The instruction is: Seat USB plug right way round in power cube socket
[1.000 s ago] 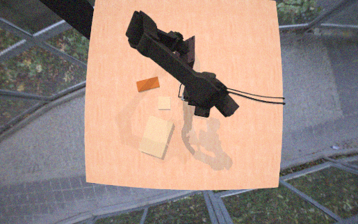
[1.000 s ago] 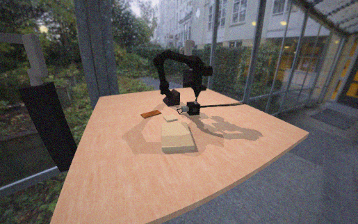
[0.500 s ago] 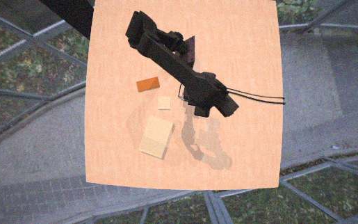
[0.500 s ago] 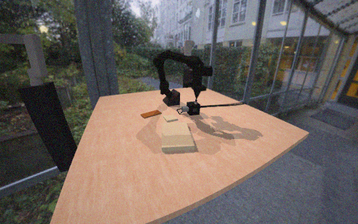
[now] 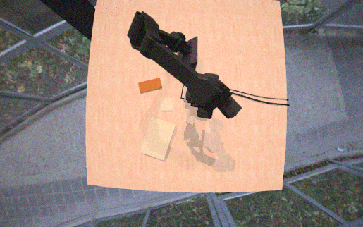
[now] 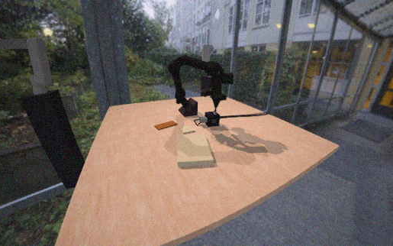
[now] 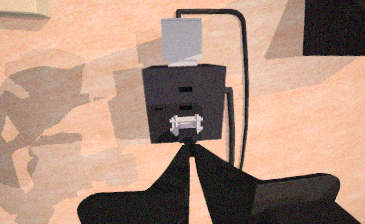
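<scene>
Now: gripper tip 20 mm above the dark USB plug. The rest, counted from my gripper tip: small pale block 210 mm to the right, 110 mm below; then orange tile 120 mm behind, 300 mm to the right, 110 mm below; then USB socket 40 mm below.
</scene>
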